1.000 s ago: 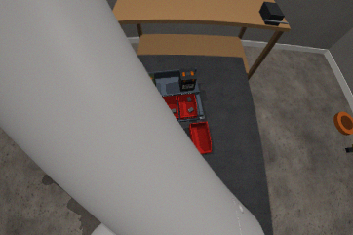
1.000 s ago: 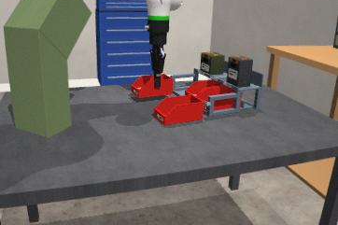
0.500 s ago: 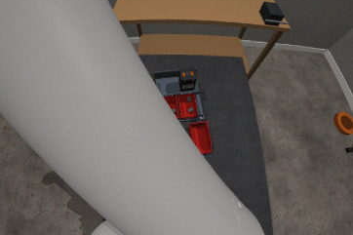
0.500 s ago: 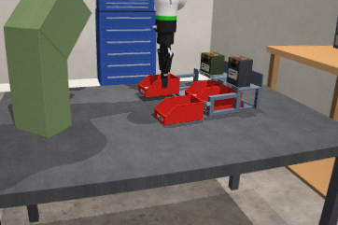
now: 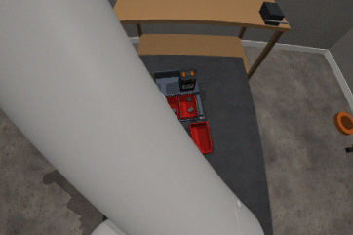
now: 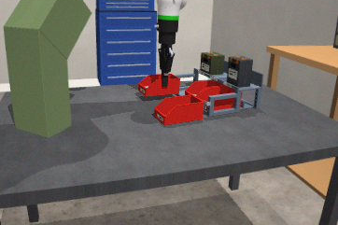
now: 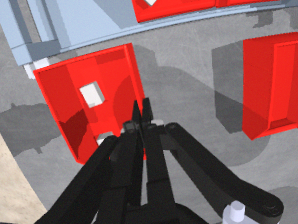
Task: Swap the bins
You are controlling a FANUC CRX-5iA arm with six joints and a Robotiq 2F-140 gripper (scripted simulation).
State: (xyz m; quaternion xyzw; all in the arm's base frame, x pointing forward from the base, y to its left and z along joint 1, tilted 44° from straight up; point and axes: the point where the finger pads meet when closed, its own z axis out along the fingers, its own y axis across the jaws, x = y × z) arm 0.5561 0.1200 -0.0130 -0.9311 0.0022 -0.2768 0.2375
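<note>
Now: hand 10 mm short of the part, 70 mm to the right of it and 60 mm above it. Also, from my hand: grey shelf (220 mm ahead, 30 mm to the right, 40 mm below); dark box (300 mm ahead, 140 mm to the right, 60 mm above).
</note>
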